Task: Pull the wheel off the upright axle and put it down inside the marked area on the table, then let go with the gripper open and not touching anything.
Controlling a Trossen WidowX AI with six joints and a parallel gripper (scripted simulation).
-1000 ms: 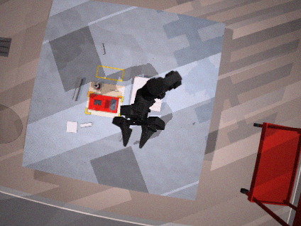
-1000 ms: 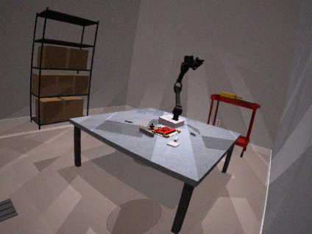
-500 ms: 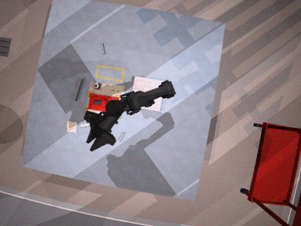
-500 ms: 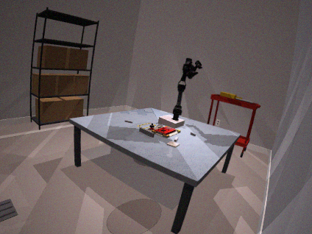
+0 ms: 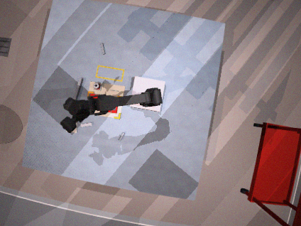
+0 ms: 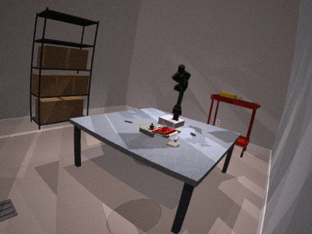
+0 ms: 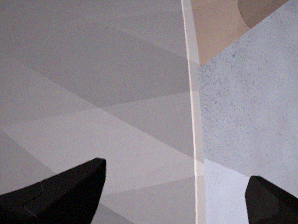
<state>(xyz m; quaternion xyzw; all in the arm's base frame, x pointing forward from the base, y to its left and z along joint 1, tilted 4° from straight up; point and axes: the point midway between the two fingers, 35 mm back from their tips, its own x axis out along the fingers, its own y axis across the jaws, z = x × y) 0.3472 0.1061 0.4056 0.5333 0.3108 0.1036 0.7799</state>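
Right now the wheel is 3 cm behind my gripper tip, 24 cm to the right of it and 39 cm below it.
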